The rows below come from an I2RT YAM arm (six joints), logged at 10 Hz.
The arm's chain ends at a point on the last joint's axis. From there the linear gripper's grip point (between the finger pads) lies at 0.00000 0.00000 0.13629 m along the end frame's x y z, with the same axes.
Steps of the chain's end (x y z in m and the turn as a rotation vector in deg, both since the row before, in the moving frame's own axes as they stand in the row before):
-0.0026, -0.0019, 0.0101, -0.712, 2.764, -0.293
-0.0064, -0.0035, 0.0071, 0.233, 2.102, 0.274
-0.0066, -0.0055, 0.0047, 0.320, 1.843, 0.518
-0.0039, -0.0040, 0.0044, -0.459, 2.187, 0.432
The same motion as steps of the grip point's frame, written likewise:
0.0040, -0.0002, 0.0099, -0.712, 2.764, -0.293
-0.0014, -0.0040, 0.0070, 0.233, 2.102, 0.274
-0.0022, -0.0062, 0.0046, 0.320, 1.843, 0.518
0.0013, -0.0029, 0.0043, -0.459, 2.187, 0.432

